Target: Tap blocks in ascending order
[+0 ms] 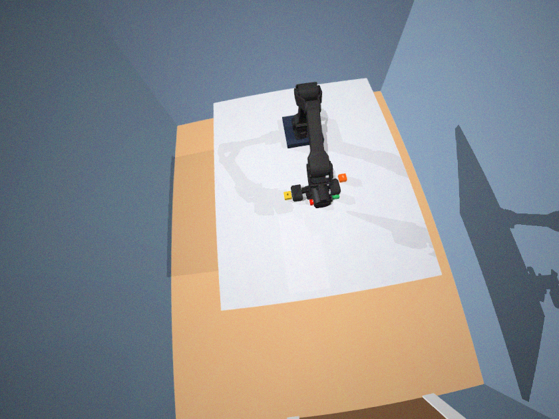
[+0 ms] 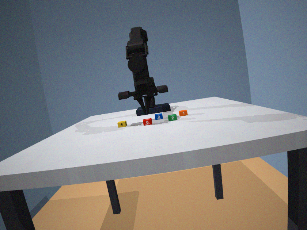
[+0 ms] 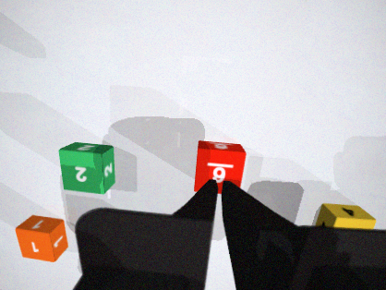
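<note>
Right now my gripper tip is 3 cm above the red block 6. Round my gripper tip: green block 2 (10 cm to the left, 3 cm below); then yellow block 4 (10 cm to the right, 6 cm behind, 3 cm below); then blue block 9 (9 cm behind, 5 cm to the left, 3 cm below).
</note>
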